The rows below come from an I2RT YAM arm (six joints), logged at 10 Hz.
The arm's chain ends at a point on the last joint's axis. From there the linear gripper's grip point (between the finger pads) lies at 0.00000 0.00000 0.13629 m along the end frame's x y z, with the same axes.
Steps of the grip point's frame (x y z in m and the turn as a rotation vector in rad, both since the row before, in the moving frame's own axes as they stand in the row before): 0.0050 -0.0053 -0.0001 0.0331 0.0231 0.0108; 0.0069 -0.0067 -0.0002 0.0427 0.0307 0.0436; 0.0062 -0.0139 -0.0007 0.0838 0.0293 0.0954; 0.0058 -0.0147 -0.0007 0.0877 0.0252 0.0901; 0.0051 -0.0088 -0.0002 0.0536 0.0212 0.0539; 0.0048 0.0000 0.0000 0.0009 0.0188 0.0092; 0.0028 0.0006 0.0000 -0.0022 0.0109 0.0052
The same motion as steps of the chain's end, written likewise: 0.0018 -0.0008 0.0000 0.0331 0.0231 0.0108; 0.0026 -0.0010 0.0000 0.0427 0.0307 0.0436; 0.0017 -0.0027 -0.0002 0.0838 0.0293 0.0954; 0.0018 -0.0029 -0.0001 0.0877 0.0252 0.0901; 0.0020 -0.0016 0.0000 0.0536 0.0212 0.0539; 0.0022 0.0001 0.0000 0.0009 0.0188 0.0092; 0.0013 0.0003 0.0000 -0.0022 0.0109 0.0052
